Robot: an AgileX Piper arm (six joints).
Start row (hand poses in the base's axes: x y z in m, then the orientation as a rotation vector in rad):
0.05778 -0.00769 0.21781 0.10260 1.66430 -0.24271
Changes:
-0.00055 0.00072 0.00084 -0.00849 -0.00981 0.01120
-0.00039 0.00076 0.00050 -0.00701 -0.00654 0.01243
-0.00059 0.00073 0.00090 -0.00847 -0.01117 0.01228
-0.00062 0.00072 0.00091 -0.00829 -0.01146 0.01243
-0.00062 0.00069 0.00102 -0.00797 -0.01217 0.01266
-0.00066 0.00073 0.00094 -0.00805 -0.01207 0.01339
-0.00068 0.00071 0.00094 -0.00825 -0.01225 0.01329
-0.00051 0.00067 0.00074 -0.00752 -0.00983 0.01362
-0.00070 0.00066 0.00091 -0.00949 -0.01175 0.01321
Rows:
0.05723 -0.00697 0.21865 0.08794 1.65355 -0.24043
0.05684 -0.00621 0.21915 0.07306 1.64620 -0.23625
0.05625 -0.00548 0.22005 0.05774 1.63400 -0.23306
0.05563 -0.00476 0.22096 0.04252 1.62148 -0.22958
0.05501 -0.00407 0.22198 0.02749 1.60824 -0.22563
0.05435 -0.00334 0.22292 0.01186 1.59502 -0.22118
0.05367 -0.00263 0.22386 -0.00376 1.58154 -0.21697
0.05316 -0.00196 0.22460 -0.01928 1.57048 -0.21199
0.05246 -0.00130 0.22551 -0.03576 1.55725 -0.20884

